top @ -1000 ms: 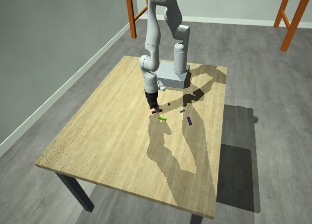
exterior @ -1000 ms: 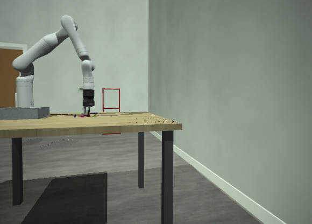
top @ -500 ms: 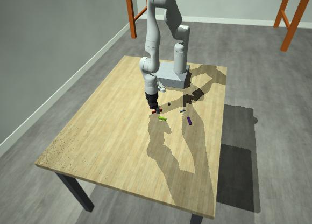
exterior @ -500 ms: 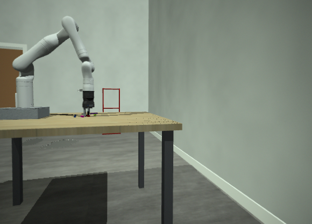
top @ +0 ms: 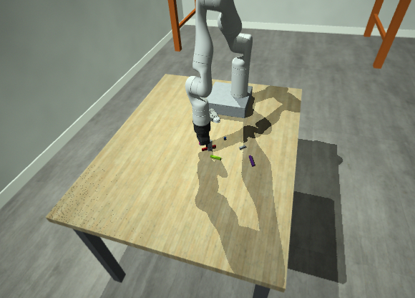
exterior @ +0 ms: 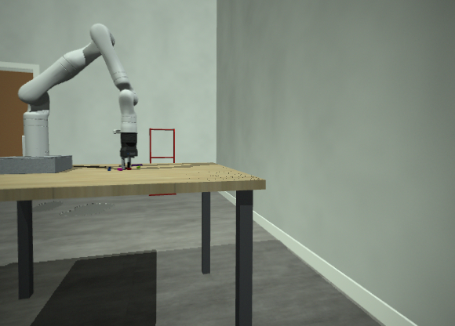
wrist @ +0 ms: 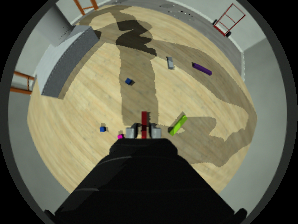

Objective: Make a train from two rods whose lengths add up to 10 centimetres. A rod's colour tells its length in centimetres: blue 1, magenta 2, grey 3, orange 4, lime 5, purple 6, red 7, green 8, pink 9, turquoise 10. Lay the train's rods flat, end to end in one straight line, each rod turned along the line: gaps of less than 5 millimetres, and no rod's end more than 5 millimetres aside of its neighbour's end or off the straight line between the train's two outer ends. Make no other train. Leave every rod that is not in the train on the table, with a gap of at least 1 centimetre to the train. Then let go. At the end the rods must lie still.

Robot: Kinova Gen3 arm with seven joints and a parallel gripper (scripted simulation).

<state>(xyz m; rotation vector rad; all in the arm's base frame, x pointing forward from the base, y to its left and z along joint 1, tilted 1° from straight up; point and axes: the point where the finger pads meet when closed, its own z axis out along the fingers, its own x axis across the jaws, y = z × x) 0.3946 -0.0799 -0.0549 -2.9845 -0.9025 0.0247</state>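
My gripper is now 1 cm above the red rod. Also, from my hand: grey rod 16 cm to the left, 3 cm behind, 1 cm below; then lime rod 6 cm ahead, 5 cm to the left, 1 cm below; then magenta rod 5 cm to the right, 3 cm behind, 1 cm below.
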